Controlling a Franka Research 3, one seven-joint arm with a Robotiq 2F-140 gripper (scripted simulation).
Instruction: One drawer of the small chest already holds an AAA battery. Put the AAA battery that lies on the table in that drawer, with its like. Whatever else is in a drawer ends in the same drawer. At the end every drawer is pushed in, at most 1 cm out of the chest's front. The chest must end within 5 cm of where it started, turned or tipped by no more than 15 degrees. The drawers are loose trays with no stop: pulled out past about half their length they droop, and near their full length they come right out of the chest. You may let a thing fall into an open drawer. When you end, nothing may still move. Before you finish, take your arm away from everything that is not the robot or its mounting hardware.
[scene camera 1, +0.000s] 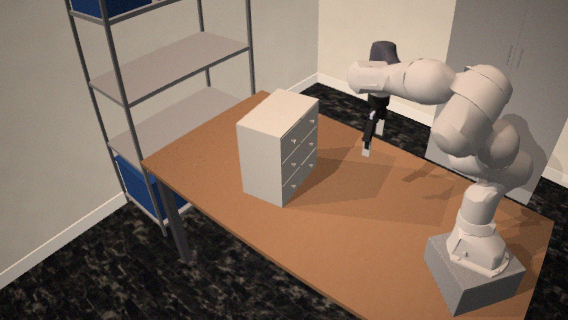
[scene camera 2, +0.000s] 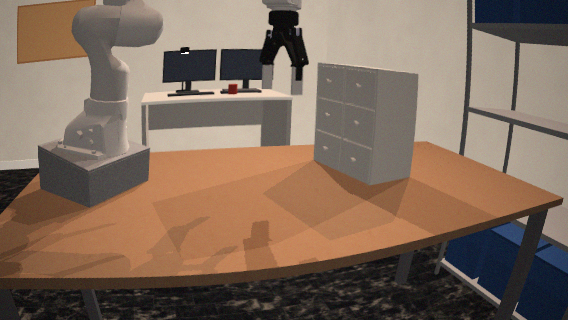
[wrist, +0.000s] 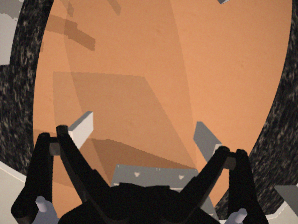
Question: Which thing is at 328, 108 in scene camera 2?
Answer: A drawer.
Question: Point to a drawer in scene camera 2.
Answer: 365, 93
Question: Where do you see my gripper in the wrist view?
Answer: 144, 126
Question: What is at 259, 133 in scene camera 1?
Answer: A small white chest.
